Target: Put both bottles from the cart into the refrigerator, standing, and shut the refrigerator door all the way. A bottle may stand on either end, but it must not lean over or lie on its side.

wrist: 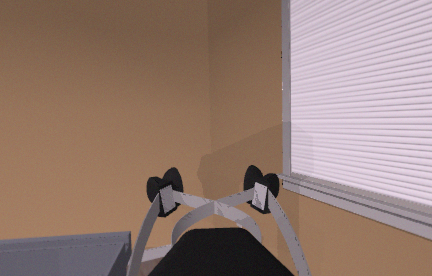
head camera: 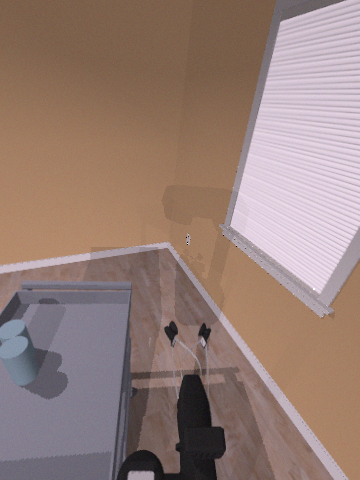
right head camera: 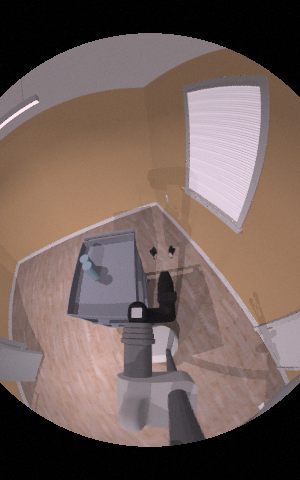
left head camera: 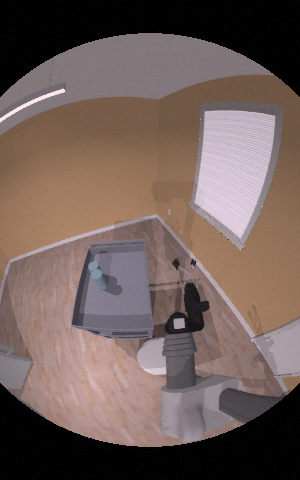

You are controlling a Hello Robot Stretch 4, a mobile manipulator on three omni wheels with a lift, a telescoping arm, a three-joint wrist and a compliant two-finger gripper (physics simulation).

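Places are measured from the robot's base along level axes (x back, y right, z up), in metres.
Pixels of known places: gripper, fingertip midpoint: (wrist: 213, 181) (head camera: 187, 323) (right head camera: 161, 246) (left head camera: 183, 258); robot's base, origin of the base link: (right head camera: 157, 342) (left head camera: 157, 354).
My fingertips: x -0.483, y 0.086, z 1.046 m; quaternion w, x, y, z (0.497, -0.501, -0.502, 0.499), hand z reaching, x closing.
For each thing: its middle in the pictures, then the offset to it from my fingertips. "spot": a spot on its surface instead.
- grey cart, surface spot: (wrist: 65, 237) spot: dy -0.355, dx -0.356, dz -0.210 m
- nearer bottle, body centre: (head camera: 20, 361) (left head camera: 99, 279) (right head camera: 91, 270) dy -0.477, dx +0.003, dz -0.209 m
- farther bottle, body centre: (head camera: 18, 343) (left head camera: 96, 271) (right head camera: 88, 263) dy -0.517, dx -0.054, dz -0.209 m
- white panel, surface spot: (right head camera: 282, 340) spot: dy +1.233, dx +0.840, dz -0.716 m
Two plain teal bottles stand upright close together on the top tray of the grey cart (head camera: 77, 286) (left head camera: 117, 243) (right head camera: 110, 233) (wrist: 65, 237). The nearer bottle (head camera: 21, 364) (left head camera: 100, 281) (right head camera: 92, 271) partly hides the farther bottle (head camera: 14, 330) (left head camera: 93, 266) (right head camera: 84, 259). Both are near the tray's left side. My gripper (head camera: 188, 332) (left head camera: 185, 264) (right head camera: 163, 251) (wrist: 213, 181) is open and empty, to the right of the cart and apart from it, pointing toward the room corner. The bottles do not show in the wrist view. I cannot identify the refrigerator in these views.
A window (head camera: 305, 150) (left head camera: 237, 170) (right head camera: 225, 150) (wrist: 360, 100) is on the right wall, its sill beyond the gripper. A grey box-like piece (left head camera: 12, 370) (right head camera: 20, 361) shows at the left edge. A white panel (left head camera: 282, 347) (right head camera: 282, 340) stands at the right.
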